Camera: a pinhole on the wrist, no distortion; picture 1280 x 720 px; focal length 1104.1 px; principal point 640.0 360.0 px. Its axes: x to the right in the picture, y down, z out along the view. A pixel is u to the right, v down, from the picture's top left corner.
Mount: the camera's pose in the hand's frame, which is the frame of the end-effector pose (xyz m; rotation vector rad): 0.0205 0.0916 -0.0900 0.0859 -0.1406 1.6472
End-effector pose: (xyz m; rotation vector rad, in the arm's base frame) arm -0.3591 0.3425 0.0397 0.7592 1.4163 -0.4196
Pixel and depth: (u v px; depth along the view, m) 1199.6 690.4 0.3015
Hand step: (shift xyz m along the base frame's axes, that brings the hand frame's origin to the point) 0.2812 -0.0367 0.1260
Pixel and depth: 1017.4 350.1 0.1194
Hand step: 0.1043 0.0599 0.0102
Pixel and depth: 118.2 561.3 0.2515
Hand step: 0.0542 -0.1466 0.0049
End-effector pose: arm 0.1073 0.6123 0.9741 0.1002 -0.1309 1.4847
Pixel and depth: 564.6 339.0 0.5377
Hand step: 0.0110 -0.0481 0.4353
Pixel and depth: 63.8 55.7 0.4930
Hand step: 0.2254 0.0877 0.3901
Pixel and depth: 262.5 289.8 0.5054
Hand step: 0.1426 -0.0181 0.3924
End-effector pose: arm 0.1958 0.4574 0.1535 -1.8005 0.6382 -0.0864
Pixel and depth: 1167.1 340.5 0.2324
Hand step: 0.0020 0.0996 -0.2065
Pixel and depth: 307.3 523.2 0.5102
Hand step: 0.1491 0.3903 0.0112
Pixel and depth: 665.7 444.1 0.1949
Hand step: 0.0127 0.0768 -0.0949
